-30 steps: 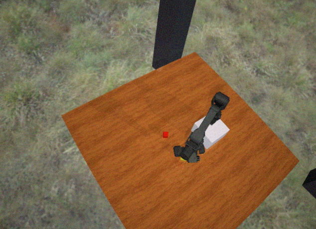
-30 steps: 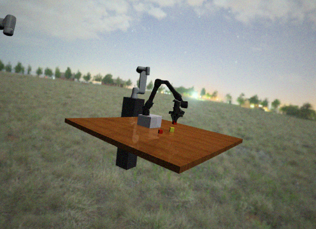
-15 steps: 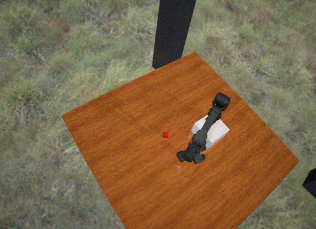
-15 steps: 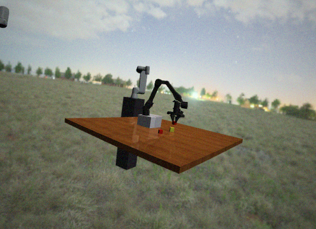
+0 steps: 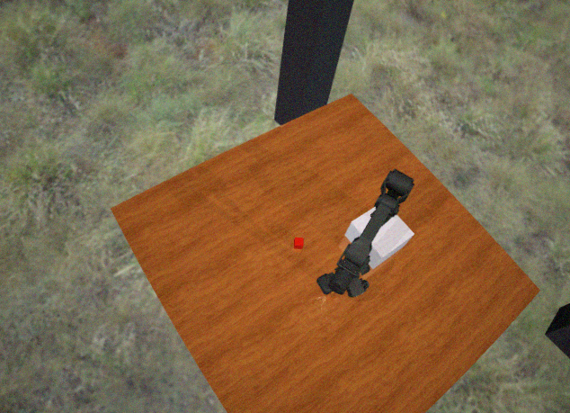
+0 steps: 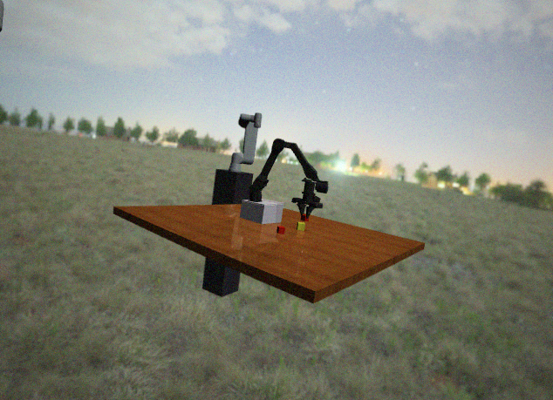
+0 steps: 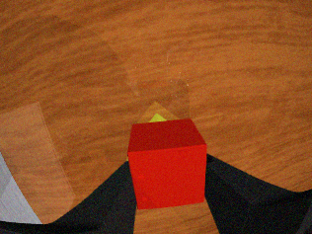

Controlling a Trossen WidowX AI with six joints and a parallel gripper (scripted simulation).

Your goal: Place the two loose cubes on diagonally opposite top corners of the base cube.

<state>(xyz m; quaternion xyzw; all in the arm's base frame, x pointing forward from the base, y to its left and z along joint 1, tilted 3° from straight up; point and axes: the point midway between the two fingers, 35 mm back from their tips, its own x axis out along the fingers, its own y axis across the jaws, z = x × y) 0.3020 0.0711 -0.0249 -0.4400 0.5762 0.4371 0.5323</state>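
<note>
Now: gripper tip 50 mm above the yellow cube and 20 mm to the left of it. From my gripper tip the other things lie so: red cube: right at my gripper tip.
</note>
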